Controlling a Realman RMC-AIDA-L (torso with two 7-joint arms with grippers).
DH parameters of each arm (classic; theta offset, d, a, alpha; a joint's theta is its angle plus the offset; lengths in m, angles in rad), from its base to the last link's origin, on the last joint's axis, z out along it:
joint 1: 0 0.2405 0 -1.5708
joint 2: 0 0 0 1.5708
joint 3: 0 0.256 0 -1.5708
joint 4: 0 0 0 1.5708
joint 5: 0 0.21 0 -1.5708
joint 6: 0 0 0 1.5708
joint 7: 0 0.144 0 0
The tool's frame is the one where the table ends.
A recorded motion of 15 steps. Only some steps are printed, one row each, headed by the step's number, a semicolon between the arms.
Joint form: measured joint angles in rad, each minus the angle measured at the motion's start. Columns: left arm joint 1, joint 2, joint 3, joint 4, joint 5, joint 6, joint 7; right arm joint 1, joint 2, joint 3, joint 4, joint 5, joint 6, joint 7.
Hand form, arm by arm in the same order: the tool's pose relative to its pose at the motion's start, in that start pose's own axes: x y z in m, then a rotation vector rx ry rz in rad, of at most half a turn. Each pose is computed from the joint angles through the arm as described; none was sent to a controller.
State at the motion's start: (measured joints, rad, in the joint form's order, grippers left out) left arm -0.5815 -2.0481 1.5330 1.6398 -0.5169 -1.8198 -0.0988; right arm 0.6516 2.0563 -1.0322 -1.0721 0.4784 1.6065 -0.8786
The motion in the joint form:
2: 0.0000 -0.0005 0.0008 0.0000 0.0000 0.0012 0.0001; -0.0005 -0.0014 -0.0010 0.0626 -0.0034 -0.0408 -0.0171
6: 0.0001 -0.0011 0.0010 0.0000 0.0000 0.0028 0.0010; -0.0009 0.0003 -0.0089 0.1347 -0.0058 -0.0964 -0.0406
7: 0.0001 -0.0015 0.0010 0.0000 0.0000 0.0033 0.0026; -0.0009 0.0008 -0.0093 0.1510 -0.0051 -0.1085 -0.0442
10: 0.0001 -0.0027 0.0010 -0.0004 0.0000 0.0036 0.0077; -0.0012 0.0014 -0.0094 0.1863 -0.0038 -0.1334 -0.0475
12: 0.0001 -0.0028 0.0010 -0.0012 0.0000 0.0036 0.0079; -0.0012 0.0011 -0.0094 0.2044 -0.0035 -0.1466 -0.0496
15: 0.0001 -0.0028 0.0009 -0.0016 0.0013 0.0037 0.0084; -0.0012 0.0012 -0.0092 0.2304 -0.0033 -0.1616 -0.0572
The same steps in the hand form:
2: 0.0001 0.0003 0.0001 -0.0005 0.0008 0.0009; 0.0067 -0.0029 0.0114 -0.0083 0.0127 0.0116
6: 0.0003 0.0006 0.0003 -0.0012 0.0021 0.0020; 0.0136 -0.0046 0.0259 -0.0145 0.0258 0.0150
7: 0.0004 0.0007 0.0003 -0.0016 0.0026 0.0036; 0.0152 -0.0048 0.0291 -0.0170 0.0273 0.0185
10: 0.0004 0.0011 0.0005 -0.0028 0.0025 0.0087; 0.0191 -0.0052 0.0358 -0.0226 0.0314 0.0315
12: 0.0003 0.0011 0.0007 -0.0030 0.0017 0.0086; 0.0211 -0.0056 0.0390 -0.0242 0.0337 0.0377
15: 0.0003 0.0008 0.0007 -0.0017 0.0017 0.0085; 0.0245 -0.0055 0.0437 -0.0302 0.0393 0.0421

